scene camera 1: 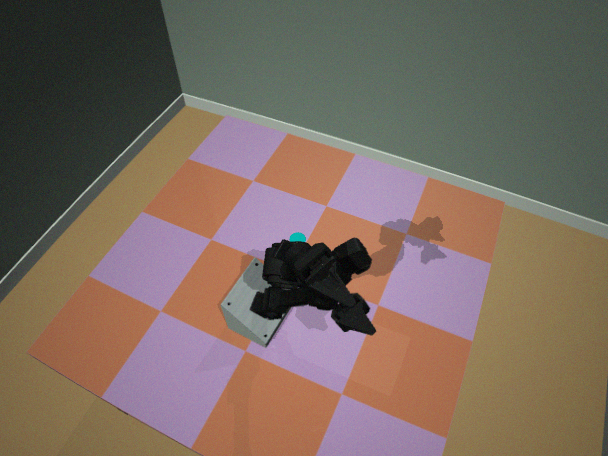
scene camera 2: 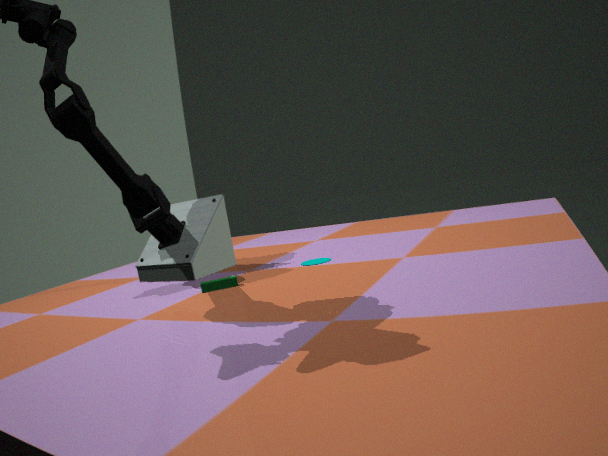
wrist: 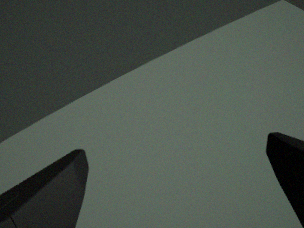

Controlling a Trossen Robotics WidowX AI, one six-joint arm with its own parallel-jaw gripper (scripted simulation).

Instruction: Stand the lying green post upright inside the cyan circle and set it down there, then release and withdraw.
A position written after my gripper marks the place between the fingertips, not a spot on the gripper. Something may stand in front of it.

My gripper [scene camera 1: 364, 319] is open and holds nothing.
My gripper also shows in the wrist view [wrist: 177, 151].
